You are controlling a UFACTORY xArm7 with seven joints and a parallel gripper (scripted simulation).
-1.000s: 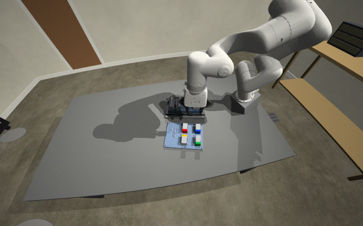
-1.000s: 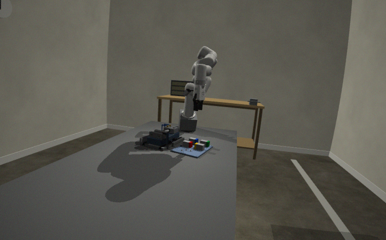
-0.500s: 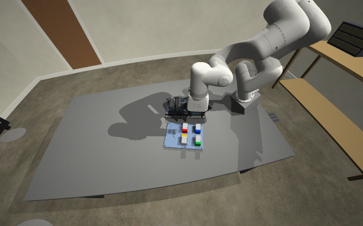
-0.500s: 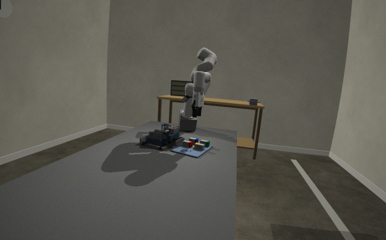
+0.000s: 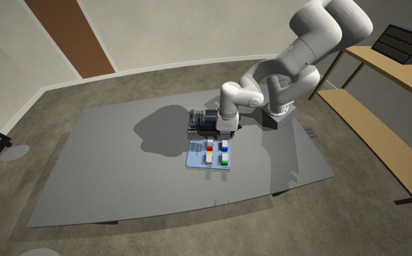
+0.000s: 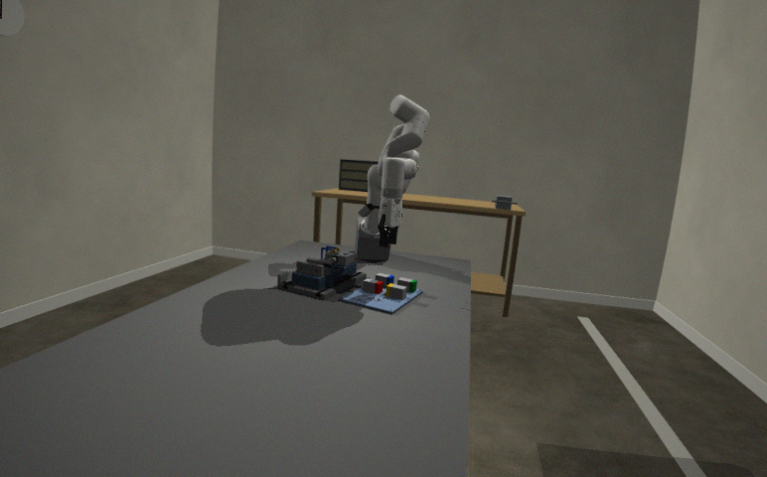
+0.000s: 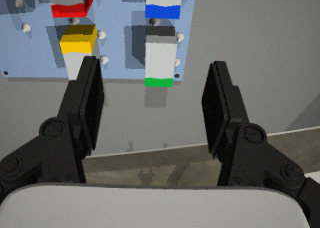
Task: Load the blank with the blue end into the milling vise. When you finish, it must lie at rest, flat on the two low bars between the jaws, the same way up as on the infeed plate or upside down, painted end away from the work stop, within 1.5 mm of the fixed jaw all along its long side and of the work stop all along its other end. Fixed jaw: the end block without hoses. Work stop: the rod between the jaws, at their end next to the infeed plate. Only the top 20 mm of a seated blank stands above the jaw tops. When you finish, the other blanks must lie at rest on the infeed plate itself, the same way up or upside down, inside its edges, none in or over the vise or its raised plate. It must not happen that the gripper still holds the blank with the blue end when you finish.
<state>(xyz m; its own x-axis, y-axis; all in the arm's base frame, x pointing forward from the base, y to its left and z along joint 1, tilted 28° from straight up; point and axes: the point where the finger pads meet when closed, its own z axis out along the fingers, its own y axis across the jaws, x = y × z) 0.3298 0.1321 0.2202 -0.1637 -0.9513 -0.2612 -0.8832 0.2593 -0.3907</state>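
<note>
My hand is 15 cm above the blue-ended blank, 1 cm to the left of it and 1 cm past it. The rest, counted from my hand: yellow-ended blank (15 cm below, 9 cm ahead, 7 cm to the left); then red-ended blank (15 cm below, 8 cm ahead, 2 cm to the right); then green-ended blank (15 cm below, 8 cm to the left, 1 cm ahead).
</note>
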